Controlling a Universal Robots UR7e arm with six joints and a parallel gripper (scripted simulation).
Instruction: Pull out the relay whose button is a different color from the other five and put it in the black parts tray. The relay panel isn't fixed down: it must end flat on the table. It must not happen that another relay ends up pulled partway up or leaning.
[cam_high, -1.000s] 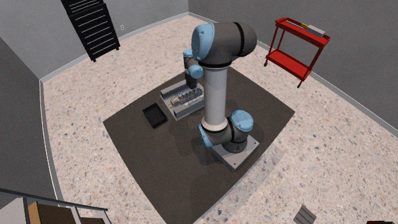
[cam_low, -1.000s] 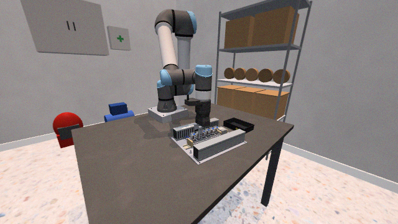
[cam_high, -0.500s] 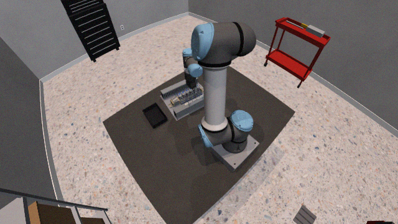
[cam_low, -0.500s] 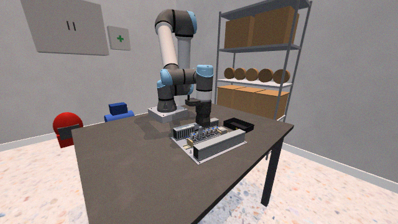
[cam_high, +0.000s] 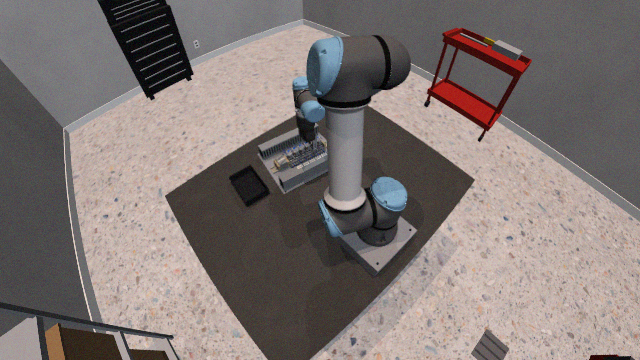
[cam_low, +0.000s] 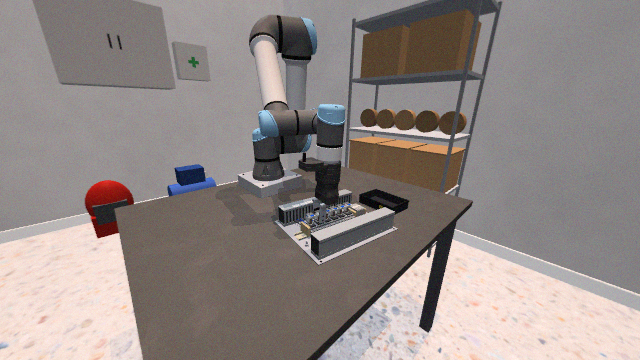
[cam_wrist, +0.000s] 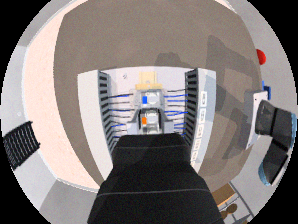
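Right now my hand is 1 cm above the relay. The rest, counted from my hand: black parts tray: 5 cm ahead, 33 cm to the left, 4 cm below; then relay panel: 1 cm ahead, 7 cm to the left, 3 cm below.
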